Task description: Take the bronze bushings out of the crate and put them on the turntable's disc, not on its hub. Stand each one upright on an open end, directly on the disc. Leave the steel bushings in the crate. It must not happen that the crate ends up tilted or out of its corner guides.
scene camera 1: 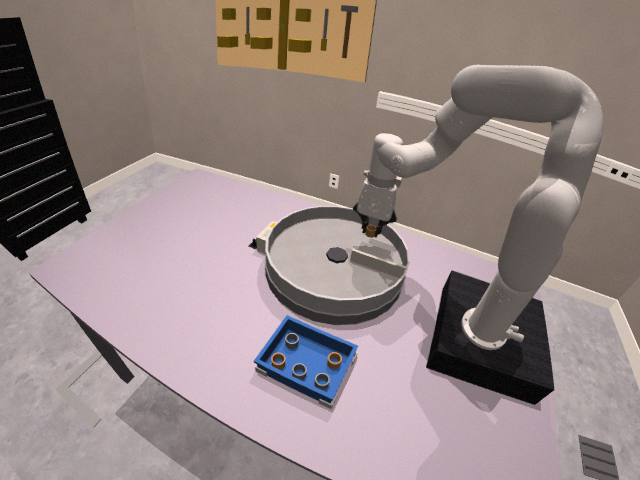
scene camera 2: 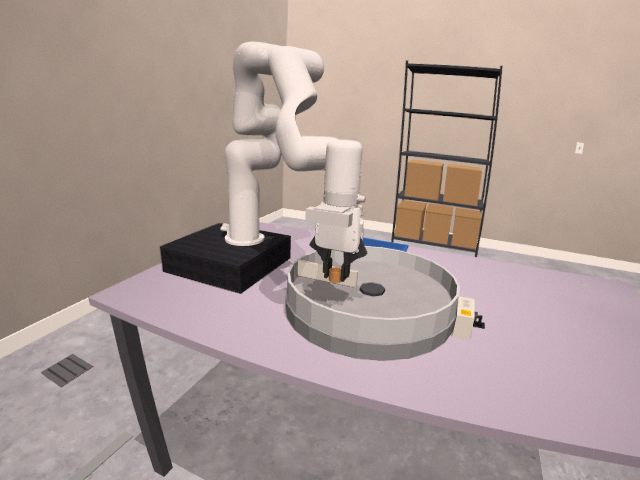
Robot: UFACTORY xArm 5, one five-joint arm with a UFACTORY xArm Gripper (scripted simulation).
Path:
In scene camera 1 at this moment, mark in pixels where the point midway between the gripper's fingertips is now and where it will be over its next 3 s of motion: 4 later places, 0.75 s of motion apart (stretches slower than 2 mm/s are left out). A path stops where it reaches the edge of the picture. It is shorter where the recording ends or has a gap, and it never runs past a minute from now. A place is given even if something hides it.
My gripper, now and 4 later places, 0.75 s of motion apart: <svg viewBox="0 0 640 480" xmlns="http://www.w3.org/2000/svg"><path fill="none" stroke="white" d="M370 233L369 234L368 242L367 244L368 243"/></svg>

